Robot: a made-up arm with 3 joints. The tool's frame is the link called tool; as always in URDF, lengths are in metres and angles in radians.
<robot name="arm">
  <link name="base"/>
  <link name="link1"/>
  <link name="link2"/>
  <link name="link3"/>
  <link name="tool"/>
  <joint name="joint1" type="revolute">
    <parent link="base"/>
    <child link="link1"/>
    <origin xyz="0 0 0.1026" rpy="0 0 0"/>
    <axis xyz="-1 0 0"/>
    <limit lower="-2.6" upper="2.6" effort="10" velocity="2.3"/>
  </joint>
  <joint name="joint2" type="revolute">
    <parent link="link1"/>
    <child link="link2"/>
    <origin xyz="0.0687 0.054 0.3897" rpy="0 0 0"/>
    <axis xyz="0 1 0"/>
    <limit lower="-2.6" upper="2.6" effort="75" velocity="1.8"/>
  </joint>
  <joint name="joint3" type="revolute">
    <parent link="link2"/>
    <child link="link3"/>
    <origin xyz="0.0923 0.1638 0.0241" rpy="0 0 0"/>
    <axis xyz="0 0 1"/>
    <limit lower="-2.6" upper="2.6" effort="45" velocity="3.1"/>
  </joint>
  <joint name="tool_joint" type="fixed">
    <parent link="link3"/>
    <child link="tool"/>
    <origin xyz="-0.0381 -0.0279 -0.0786" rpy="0 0 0"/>
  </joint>
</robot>
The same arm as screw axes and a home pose.
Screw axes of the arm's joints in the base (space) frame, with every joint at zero. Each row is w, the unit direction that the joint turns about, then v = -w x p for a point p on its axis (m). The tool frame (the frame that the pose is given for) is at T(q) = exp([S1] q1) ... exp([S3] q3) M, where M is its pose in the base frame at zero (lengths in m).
S1 = (-1, 0, 0, 0, -0.1026, 0)
S2 = (0, 1, 0, -0.4923, 0, 0.0687)
S3 = (0, 0, 1, 0.2178, -0.161, 0)
M =
1 0 0 0.1229
0 1 0 0.1899
0 0 1 0.4378
0 0 0 1
Joint limits (rad, base to tool): -2.6..2.6 -2.6..2.6 -2.6..2.6

